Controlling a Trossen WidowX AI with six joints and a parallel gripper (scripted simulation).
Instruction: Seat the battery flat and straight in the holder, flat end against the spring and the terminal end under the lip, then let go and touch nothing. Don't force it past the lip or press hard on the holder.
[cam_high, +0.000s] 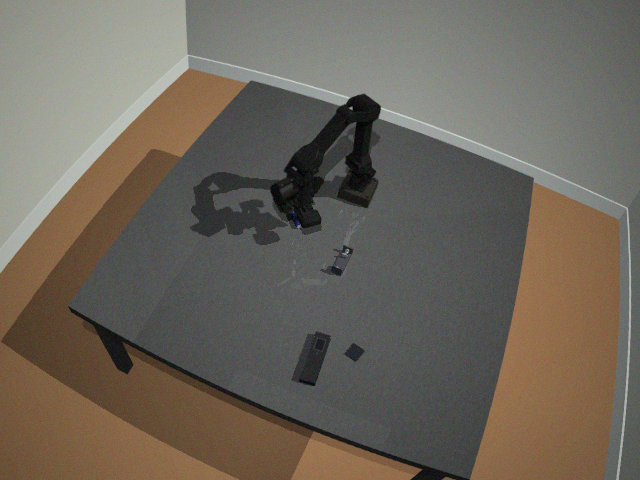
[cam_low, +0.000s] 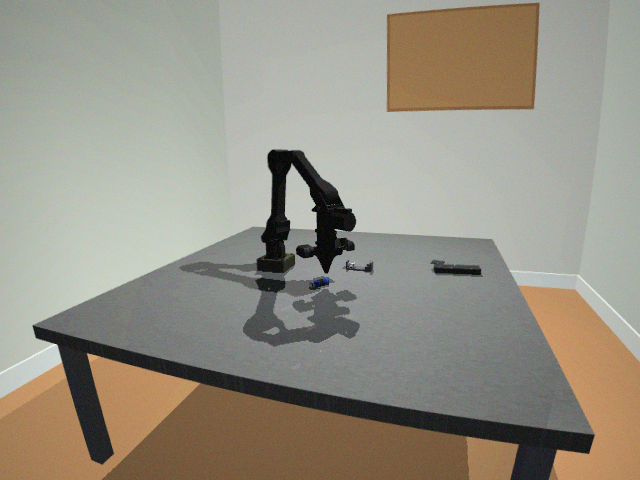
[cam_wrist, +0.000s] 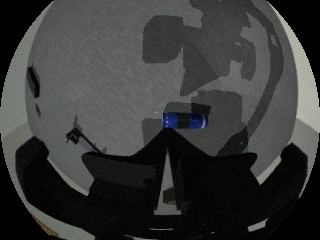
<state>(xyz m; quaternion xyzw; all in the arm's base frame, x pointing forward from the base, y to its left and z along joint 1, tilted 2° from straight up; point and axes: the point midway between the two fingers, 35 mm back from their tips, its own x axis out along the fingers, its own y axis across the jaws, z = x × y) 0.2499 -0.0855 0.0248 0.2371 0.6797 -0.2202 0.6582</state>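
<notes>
Right now my gripper tip is 3 cm above the battery, 2 cm to the left of it and 2 cm past it. Round my gripper tip: remote control 39 cm ahead, 28 cm to the left, 2 cm below; battery cover 37 cm to the left, 31 cm ahead, 4 cm below.
</notes>
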